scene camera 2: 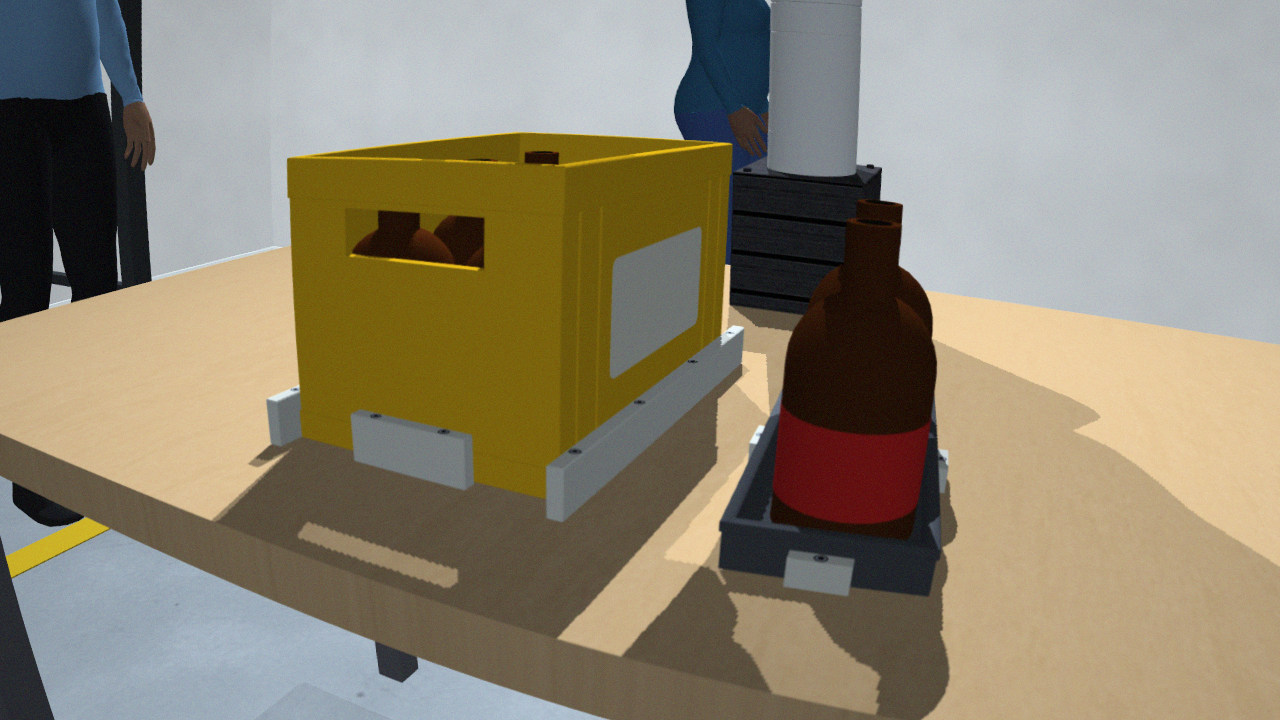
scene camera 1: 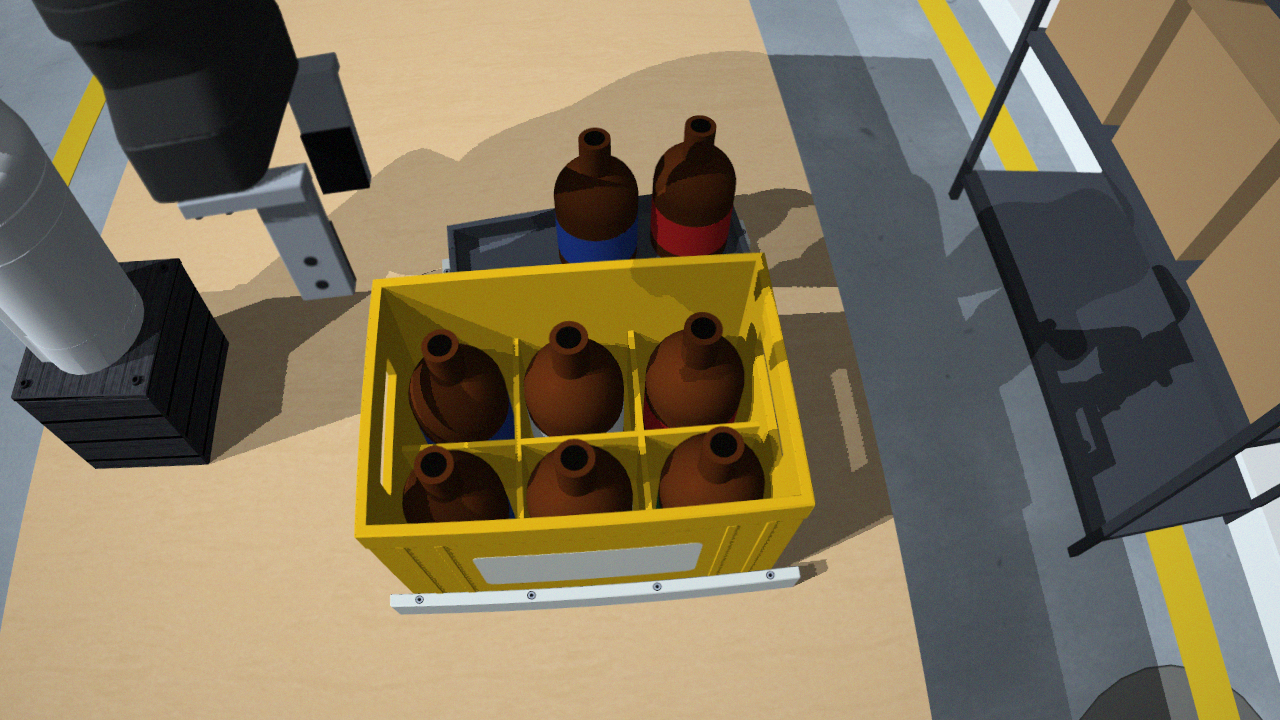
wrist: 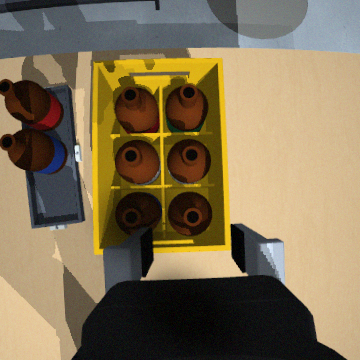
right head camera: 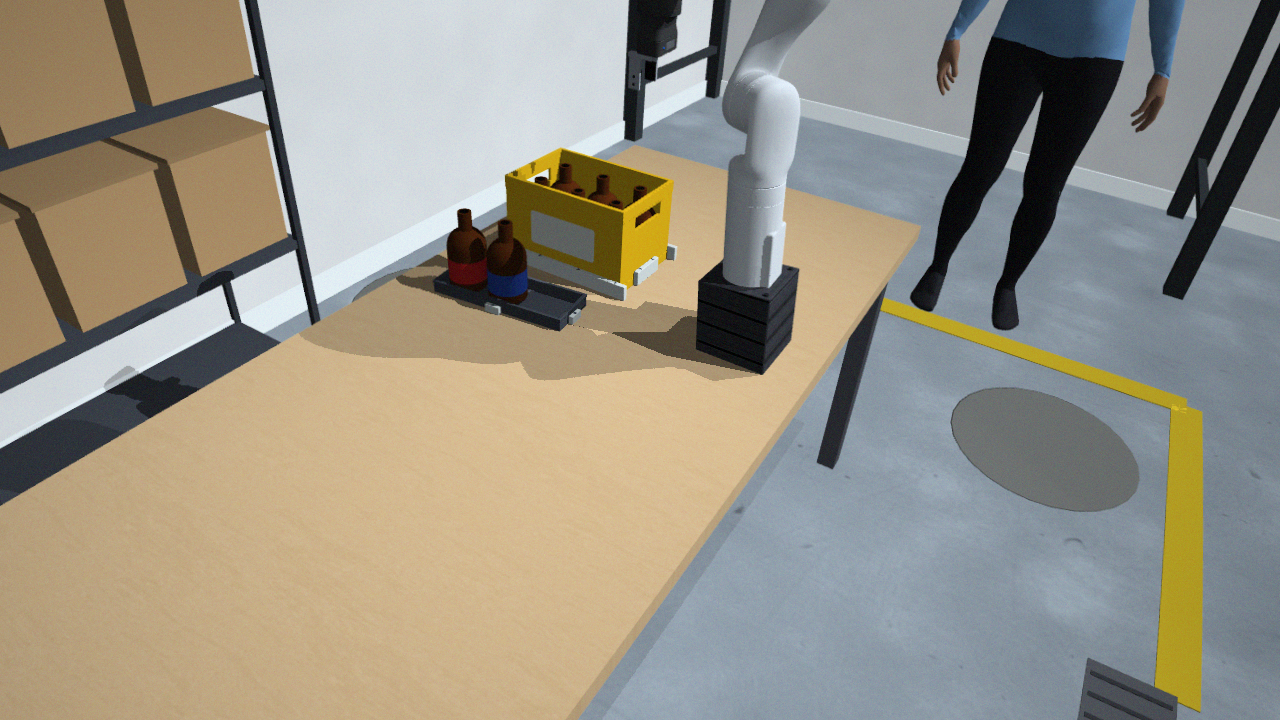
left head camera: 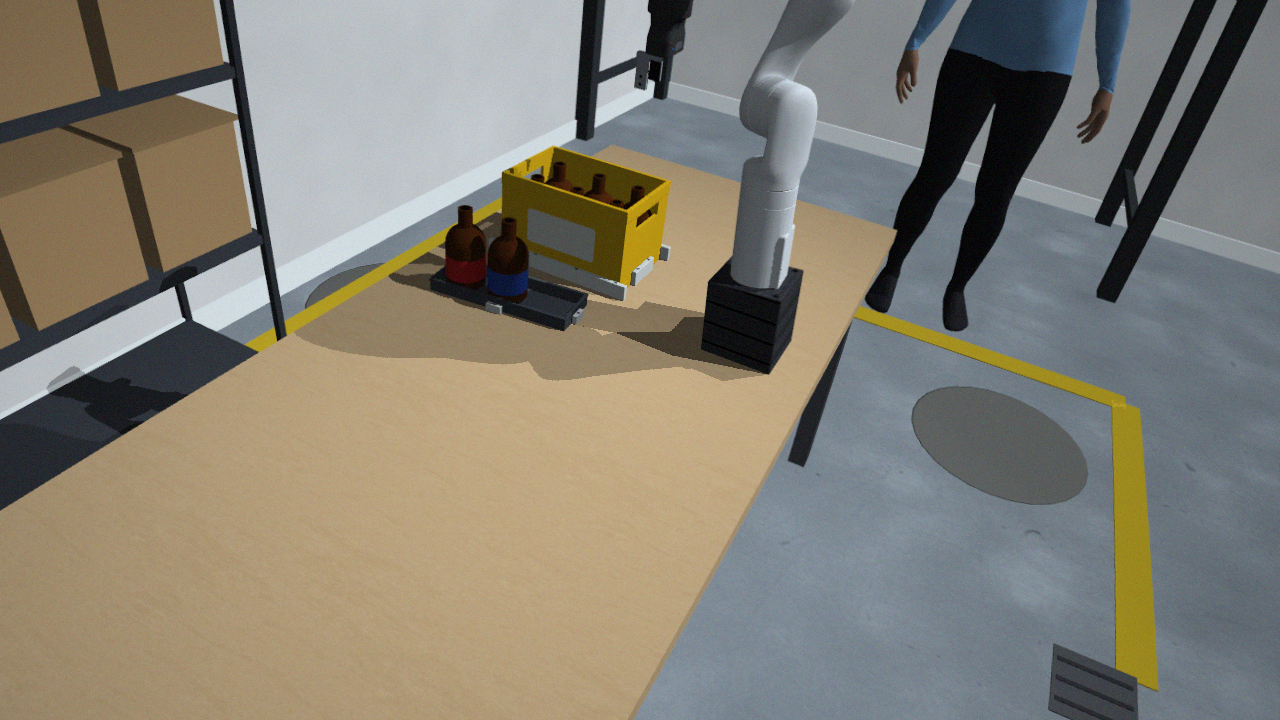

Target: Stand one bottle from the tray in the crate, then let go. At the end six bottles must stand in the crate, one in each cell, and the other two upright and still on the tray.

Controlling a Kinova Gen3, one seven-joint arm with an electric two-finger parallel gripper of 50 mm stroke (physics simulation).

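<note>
The yellow crate holds an upright brown bottle in each cell, including a near-corner bottle and a blue-labelled bottle beside it. On the dark tray stand upright a blue-labelled bottle and a red-labelled bottle. My gripper is open and empty, above the crate's height near its base-side end. It does not show in scene camera 2.
The arm stands on a black pedestal beside the crate and tray. White strips border the crate. Shelves with cardboard boxes stand beyond the table. A person stands behind the table.
</note>
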